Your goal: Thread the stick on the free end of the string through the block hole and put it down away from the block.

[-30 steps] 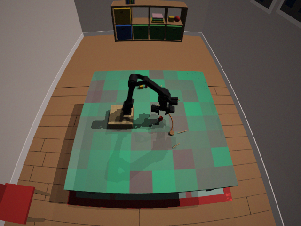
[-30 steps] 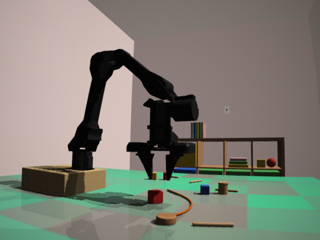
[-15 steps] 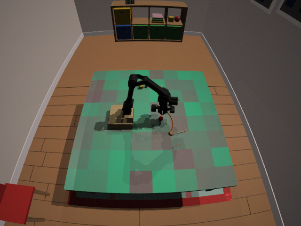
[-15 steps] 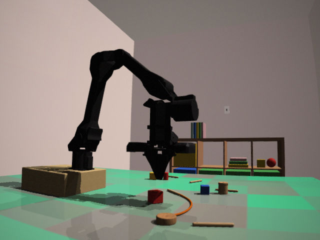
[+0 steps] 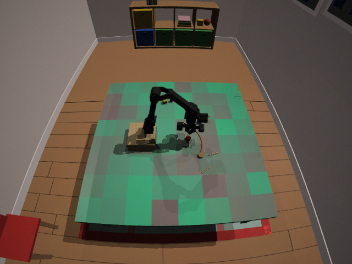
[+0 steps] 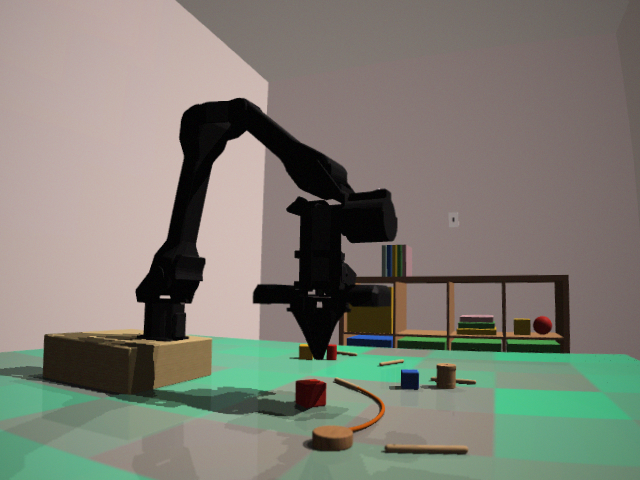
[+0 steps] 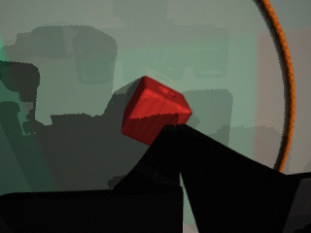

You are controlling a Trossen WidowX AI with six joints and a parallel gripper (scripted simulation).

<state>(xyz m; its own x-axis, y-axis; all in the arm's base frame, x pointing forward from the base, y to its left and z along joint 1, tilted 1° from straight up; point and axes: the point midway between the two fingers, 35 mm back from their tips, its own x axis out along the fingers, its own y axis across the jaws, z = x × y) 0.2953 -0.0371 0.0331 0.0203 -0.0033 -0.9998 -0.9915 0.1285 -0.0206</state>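
My gripper tip is 4 cm above the red block, 1 cm to the left of it and 1 cm past it. From my gripper tip the other things lie so: thin wooden stick 12 cm to the left, 6 cm below, 1 cm ahead; then blue cube 15 cm to the left, 10 cm ahead, 5 cm below; then round wooden button 15 cm to the right, 7 cm ahead, 5 cm below.
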